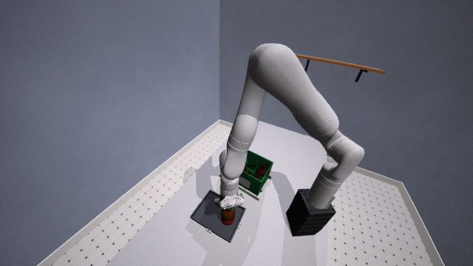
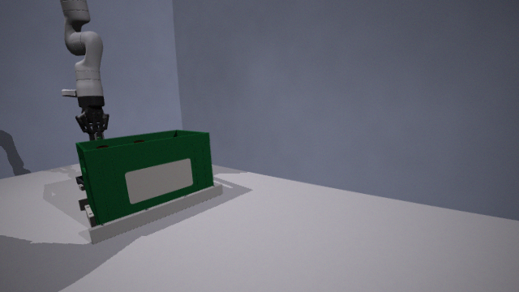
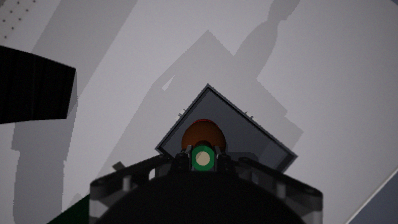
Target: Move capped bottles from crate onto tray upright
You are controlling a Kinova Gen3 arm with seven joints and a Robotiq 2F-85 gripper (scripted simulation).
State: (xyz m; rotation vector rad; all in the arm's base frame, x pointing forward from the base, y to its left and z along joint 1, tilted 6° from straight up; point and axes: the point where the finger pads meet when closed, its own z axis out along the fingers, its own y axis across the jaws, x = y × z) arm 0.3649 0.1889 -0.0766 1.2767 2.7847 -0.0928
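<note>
The brown bottle is 70 mm below my hand. Also, from my hand: green crate: 40 mm ahead, 300 mm to the right, 80 mm below; then dark tray: 60 mm ahead, 150 mm below.
</note>
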